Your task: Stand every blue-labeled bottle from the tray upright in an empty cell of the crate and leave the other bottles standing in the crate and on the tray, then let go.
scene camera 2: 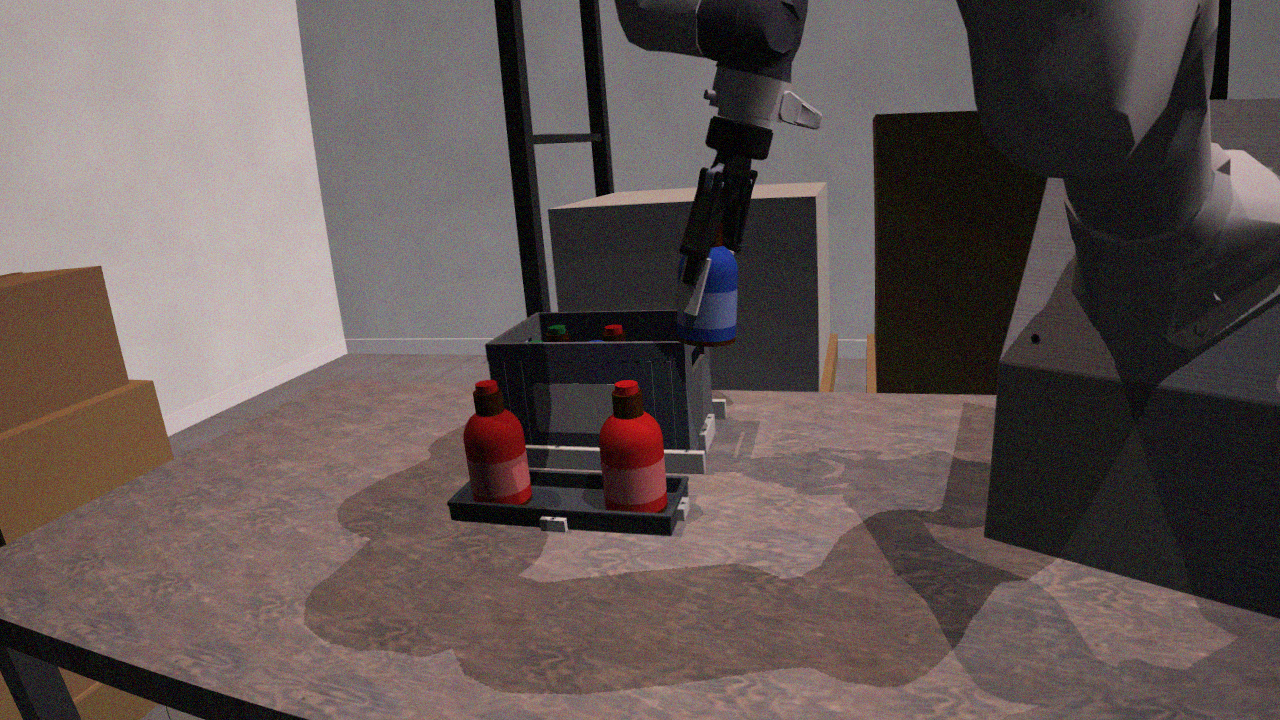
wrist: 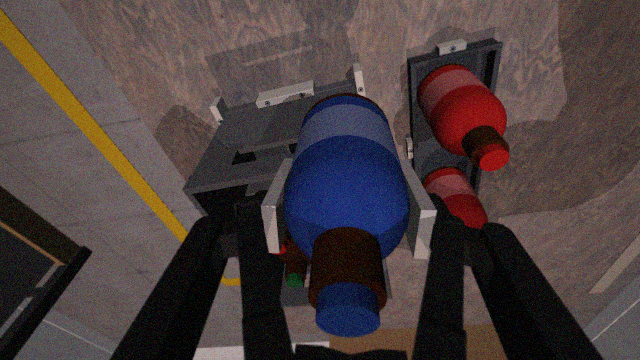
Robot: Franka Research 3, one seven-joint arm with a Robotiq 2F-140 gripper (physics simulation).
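My gripper (scene camera 2: pixel 709 279) (wrist: pixel 344 177) is shut on a blue bottle (scene camera 2: pixel 720 304) (wrist: pixel 346 185), held nearly upright at the crate's right end in the scene view. Its base overlaps the rim there; whether it is over a cell I cannot tell. The dark crate (scene camera 2: pixel 586 360) (wrist: pixel 265 122) holds bottles with a green cap (scene camera 2: pixel 556 330) (wrist: pixel 295 279) and a red cap (scene camera 2: pixel 613 331), and a sliver of blue (scene camera 2: pixel 597 341) shows between them. The cells are mostly hidden. Two red bottles (scene camera 2: pixel 496 454) (scene camera 2: pixel 633 458) (wrist: pixel 462 112) (wrist: pixel 452 197) stand on the tray (scene camera 2: pixel 501 513) (wrist: pixel 412 100).
The tray lies on the table (scene camera 2: pixel 572 626) in front of the crate, close to its white brackets (scene camera 2: pixel 666 459) (wrist: pixel 286 94). The robot's dark base block (scene camera 2: pixel 1118 465) stands at the right. Brown boxes (scene camera 2: pixel 62 429) are at the left, and a large grey box (scene camera 2: pixel 617 259) is behind the crate.
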